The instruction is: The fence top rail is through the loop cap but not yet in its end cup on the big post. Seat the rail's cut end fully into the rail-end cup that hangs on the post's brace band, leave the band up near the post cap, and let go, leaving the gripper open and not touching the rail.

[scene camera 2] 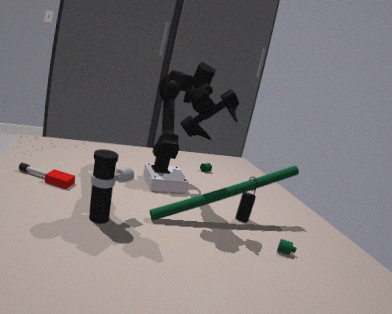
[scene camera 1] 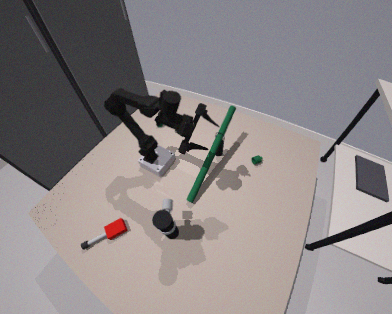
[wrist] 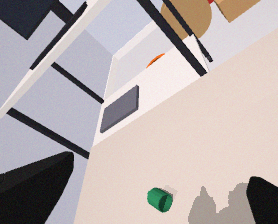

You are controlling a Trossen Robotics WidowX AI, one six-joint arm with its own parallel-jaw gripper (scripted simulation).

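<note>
My gripper [scene camera 1: 213, 138] [scene camera 2: 223, 130] [wrist: 158, 171] holds nothing and is open. A green top rail [scene camera 1: 199, 180] [scene camera 2: 160, 212] is visible too; in the wrist view the rail is out of frame.
</note>
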